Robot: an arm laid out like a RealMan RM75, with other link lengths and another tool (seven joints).
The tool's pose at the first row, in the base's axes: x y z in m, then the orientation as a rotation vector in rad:
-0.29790 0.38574 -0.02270 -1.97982 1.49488 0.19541
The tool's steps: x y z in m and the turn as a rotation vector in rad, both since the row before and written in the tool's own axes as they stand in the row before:
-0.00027 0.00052 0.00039 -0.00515 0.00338 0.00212
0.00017 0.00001 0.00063 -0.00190 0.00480 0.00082
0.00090 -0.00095 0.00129 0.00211 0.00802 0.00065
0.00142 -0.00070 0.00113 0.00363 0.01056 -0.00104
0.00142 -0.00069 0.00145 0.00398 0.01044 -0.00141
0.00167 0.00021 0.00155 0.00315 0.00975 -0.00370
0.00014 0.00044 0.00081 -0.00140 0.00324 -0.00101
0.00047 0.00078 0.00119 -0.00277 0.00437 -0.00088
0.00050 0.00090 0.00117 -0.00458 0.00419 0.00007
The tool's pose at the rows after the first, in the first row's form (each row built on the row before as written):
-0.29836 0.38610 -0.02308 -1.98363 1.50009 0.19709
-0.29815 0.38632 -0.02366 -1.98634 1.50428 0.19430
-0.29666 0.38645 -0.02473 -1.98723 1.50958 0.18516
-0.29526 0.38602 -0.02601 -1.98905 1.51444 0.17163
-0.29378 0.38574 -0.02754 -1.99077 1.51875 0.15776
-0.29300 0.38516 -0.02961 -1.99452 1.52043 0.14425
-0.29313 0.38541 -0.03050 -1.99751 1.52172 0.14177
-0.29335 0.38553 -0.03198 -2.00187 1.52414 0.13931
-0.29368 0.38559 -0.03350 -2.00688 1.52781 0.13884

